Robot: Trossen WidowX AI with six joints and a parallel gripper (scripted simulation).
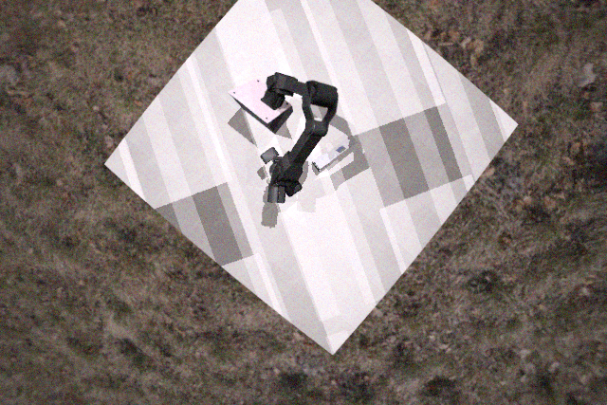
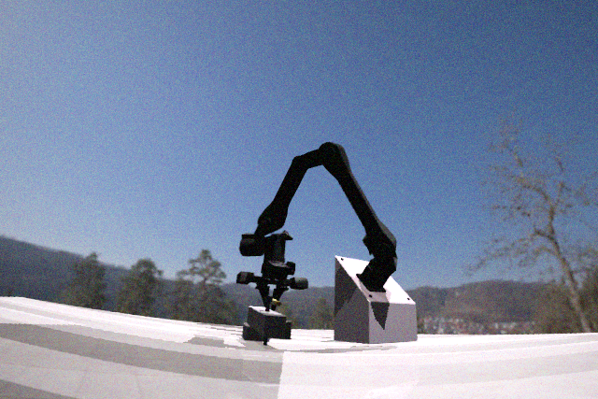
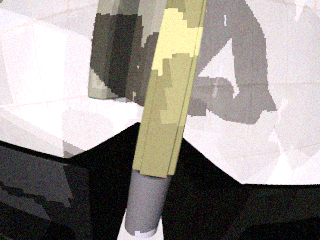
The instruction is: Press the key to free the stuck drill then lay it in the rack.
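My gripper tip is 50 mm to the right of the grey-beige block, 30 mm above it and 10 mm past it. From my gripper tip the other things lie so: dark key (210 mm to the left, 120 mm ahead); then drill (40 mm to the left, 30 mm above, 10 mm ahead).
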